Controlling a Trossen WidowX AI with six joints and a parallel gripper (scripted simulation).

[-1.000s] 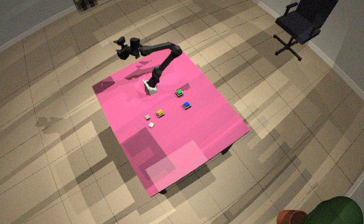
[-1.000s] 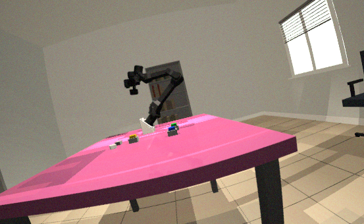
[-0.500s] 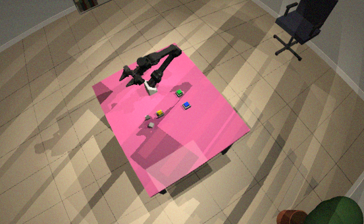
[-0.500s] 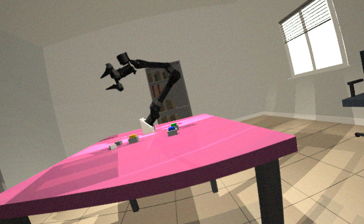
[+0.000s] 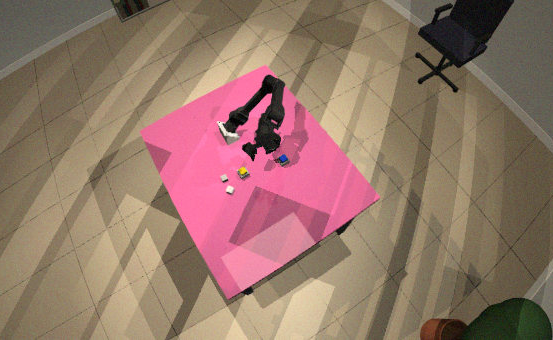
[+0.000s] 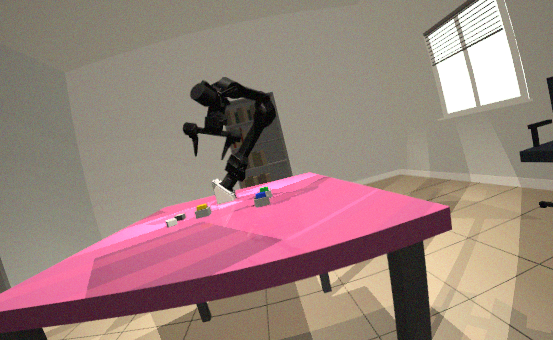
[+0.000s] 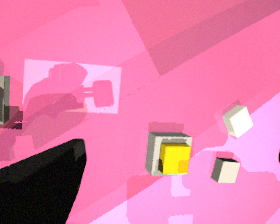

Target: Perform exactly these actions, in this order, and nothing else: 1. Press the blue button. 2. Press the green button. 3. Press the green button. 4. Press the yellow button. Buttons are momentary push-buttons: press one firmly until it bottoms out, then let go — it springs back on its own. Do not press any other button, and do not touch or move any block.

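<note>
Now: the blue button 1 cm behind my gripper tip, 13 cm to the left of it and 15 cm below it. From my gripper tip the other things lie so: green button 14 cm behind, 14 cm to the left, 15 cm below; then white block 1 cm behind, 18 cm to the right, 18 cm below; then yellow button 5 cm behind, 8 cm to the right, 15 cm below.
</note>
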